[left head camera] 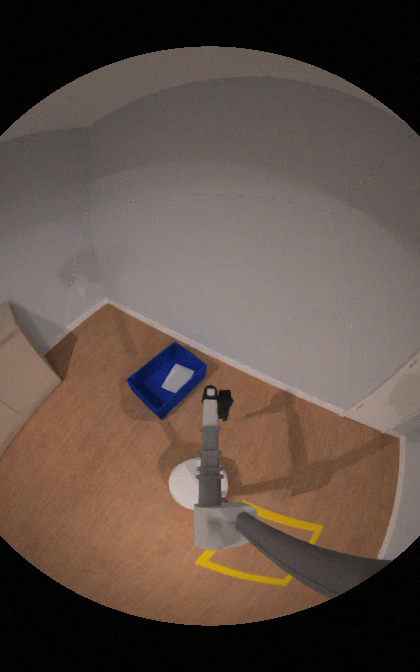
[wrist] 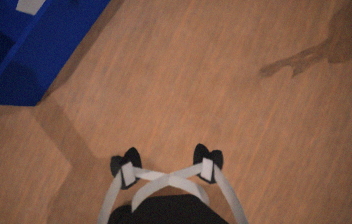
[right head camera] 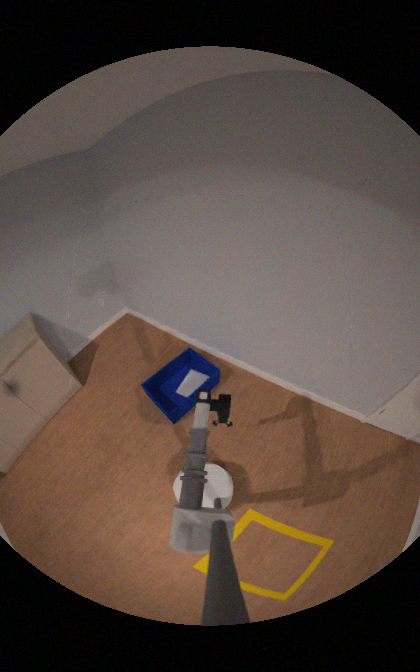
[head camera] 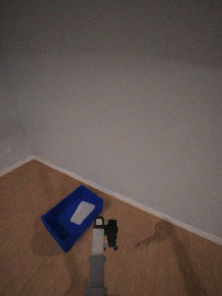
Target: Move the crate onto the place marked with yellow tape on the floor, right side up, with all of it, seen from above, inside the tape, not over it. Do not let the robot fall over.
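Frame: origin at the robot's base, x ahead, y left, z up, level; millimetres.
Where they show: gripper, fingertip midpoint: (wrist: 167, 158) (head camera: 109, 248).
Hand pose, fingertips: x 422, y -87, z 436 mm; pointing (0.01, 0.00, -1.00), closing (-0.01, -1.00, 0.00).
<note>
After its pixels a point has its place.
The blue open crate (head camera: 62, 218) @[x 861, y 463, z -10 mm] (left head camera: 155, 381) (right head camera: 167, 386) (wrist: 46, 56) @[x 650, y 226, z 83 mm] stands upright on the floor near the far wall, with a white patch (head camera: 82, 212) @[x 936, y 226, z 1 mm] (left head camera: 178, 378) (right head camera: 192, 383) (wrist: 30, 5) @[x 841, y 315, z 1 mm] inside. My gripper (head camera: 111, 247) @[x 422, y -87, z 436 mm] (left head camera: 224, 419) (right head camera: 223, 423) (wrist: 167, 158) @[x 422, y -87, z 436 mm] is open and empty, pointing down above the floor, to the right of the crate and apart from it. In the wrist view the crate's near corner shows at the upper left. The yellow tape outline (left head camera: 290, 521) (right head camera: 295, 531) lies at the lower right of both side head views, partly hidden by my arm's mount and mast.
The far wall (head camera: 130, 125) @[x 1186, y -266, z 1136 mm] (left head camera: 225, 250) (right head camera: 225, 260) runs close behind the crate and meets another wall at a left corner. A beige piece of furniture (left head camera: 20, 380) (right head camera: 40, 380) stands at the left. My round white base (left head camera: 182, 485) (right head camera: 220, 487) is between crate and tape.
</note>
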